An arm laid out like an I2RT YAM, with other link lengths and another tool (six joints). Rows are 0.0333 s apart.
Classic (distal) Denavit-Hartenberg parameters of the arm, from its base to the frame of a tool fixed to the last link. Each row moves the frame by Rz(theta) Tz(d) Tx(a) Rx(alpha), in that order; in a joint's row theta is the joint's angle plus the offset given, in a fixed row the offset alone. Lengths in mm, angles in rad.
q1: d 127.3  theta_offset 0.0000  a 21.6  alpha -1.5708
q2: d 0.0  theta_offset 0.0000  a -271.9  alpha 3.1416
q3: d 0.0  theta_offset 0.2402  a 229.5  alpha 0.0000
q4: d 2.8  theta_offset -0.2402  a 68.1  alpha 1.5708
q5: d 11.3  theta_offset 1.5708  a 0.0  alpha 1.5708
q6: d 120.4  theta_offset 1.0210  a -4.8  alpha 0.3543
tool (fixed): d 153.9  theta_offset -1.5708  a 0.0  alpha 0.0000
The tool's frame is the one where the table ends.
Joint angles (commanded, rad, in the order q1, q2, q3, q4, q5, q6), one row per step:
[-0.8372, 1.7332, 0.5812, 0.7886, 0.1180, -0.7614]
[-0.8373, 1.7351, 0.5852, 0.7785, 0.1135, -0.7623]
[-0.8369, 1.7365, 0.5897, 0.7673, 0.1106, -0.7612]
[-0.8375, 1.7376, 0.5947, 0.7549, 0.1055, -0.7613]
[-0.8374, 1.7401, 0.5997, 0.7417, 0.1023, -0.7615]
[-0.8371, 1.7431, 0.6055, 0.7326, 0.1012, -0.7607]
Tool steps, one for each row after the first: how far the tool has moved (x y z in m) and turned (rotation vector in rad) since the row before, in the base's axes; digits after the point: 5 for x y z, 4 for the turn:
[0.00115, 0.00047, -0.00243, 0.0065, 0.0048, 0.0044]
[0.00093, 0.00033, -0.00228, 0.0073, 0.0038, 0.0027]
[0.00105, 0.00037, -0.00230, 0.0075, 0.0043, 0.0042]
[0.00086, 0.00039, -0.00324, 0.0087, 0.0064, 0.0031]
[0.00082, -0.00030, -0.00178, 0.0054, 0.0033, 0.0010]

